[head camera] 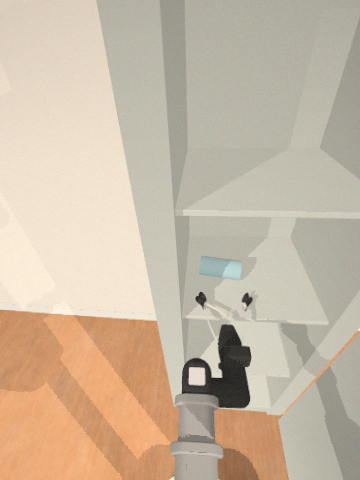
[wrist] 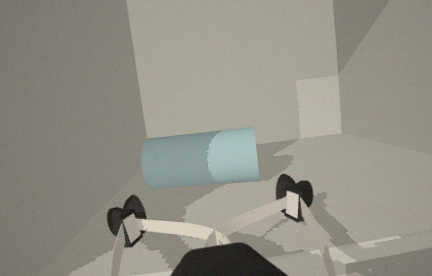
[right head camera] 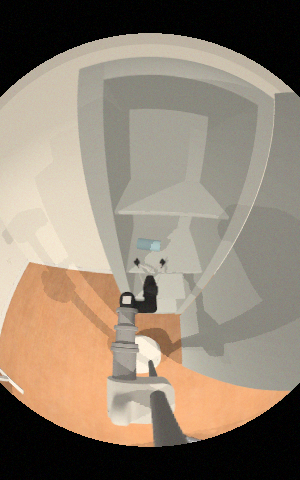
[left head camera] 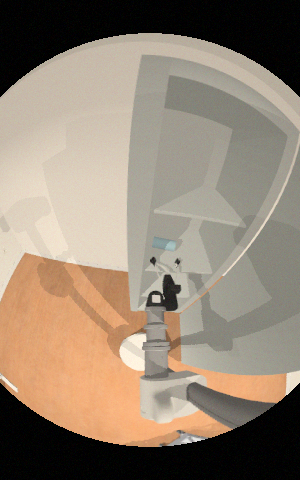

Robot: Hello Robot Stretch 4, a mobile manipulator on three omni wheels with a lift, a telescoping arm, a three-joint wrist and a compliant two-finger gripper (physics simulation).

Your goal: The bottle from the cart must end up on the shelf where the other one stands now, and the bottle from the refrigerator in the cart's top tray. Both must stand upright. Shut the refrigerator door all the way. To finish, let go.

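Places are measured from the robot's base along level axes (x back, y right, z up), in centimetres.
Where they show: gripper, fingertip midpoint: (head camera: 223,294) (wrist: 211,200) (right head camera: 149,258) (left head camera: 164,258); robot's base at its link origin: (right head camera: 139,353) (left head camera: 140,350).
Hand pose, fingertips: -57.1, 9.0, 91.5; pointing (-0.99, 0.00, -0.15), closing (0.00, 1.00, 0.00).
Observation:
Each offset is from my fingertips to the centre of the thing, as dx, dy, dz. "*": to the spot under its first point. Level surfaces: height alone.
A light-blue bottle @[-10.3, -0.4, +1.9] (head camera: 220,268) (left head camera: 164,243) (right head camera: 148,244) (wrist: 200,158) lies on its side, crosswise, on a middle shelf @[dz -1.6] (head camera: 295,300) (wrist: 370,200) of the open refrigerator @[* +9.3, -19.5, +49.8] (head camera: 134,150) (left head camera: 139,175) (right head camera: 92,150). It lies left of the shelf's middle. My gripper (head camera: 224,300) (left head camera: 165,261) (right head camera: 149,262) (wrist: 211,200) is open and empty, over the front part of that shelf. Its fingertips stand apart on the near side of the bottle, not touching it as far as I can see. The refrigerator door (head camera: 320,445) (left head camera: 235,310) (right head camera: 225,320) stands open at the right. I cannot make out the cart or a second bottle.
An upper shelf (head camera: 280,200) (left head camera: 200,207) (right head camera: 170,202) spans the refrigerator above the bottle. Lower shelves lie beneath my wrist. The refrigerator's left side wall stands close to the left finger. A white bar (left head camera: 9,383) (right head camera: 11,382) shows at the far left edge of the side head views.

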